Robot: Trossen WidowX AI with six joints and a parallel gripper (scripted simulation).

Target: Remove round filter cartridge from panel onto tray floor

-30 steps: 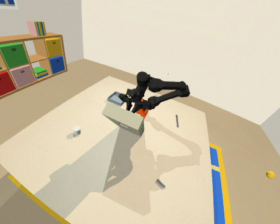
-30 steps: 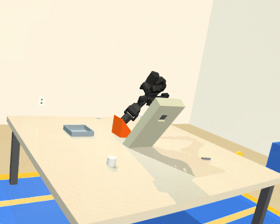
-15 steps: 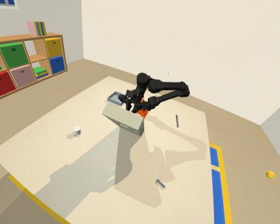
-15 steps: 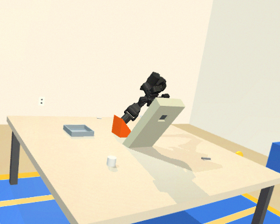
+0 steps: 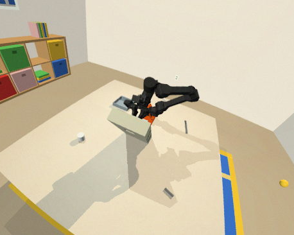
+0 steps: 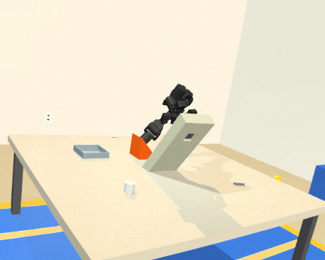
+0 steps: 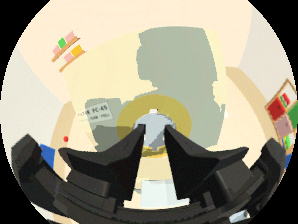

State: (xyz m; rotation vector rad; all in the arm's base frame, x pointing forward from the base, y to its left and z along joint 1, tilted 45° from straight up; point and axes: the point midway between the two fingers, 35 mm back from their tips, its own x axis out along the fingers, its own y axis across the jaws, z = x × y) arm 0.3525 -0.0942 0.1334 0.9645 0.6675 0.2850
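The white round filter cartridge is 1 cm below my gripper tip and 1 cm ahead of it. Also, from my gripper tip: shallow grey-blue tray 40 cm behind, 32 cm to the right, 25 cm below; grey bar 32 cm to the left, 25 cm below, 11 cm ahead; beige service panel 8 cm below, 4 cm behind.
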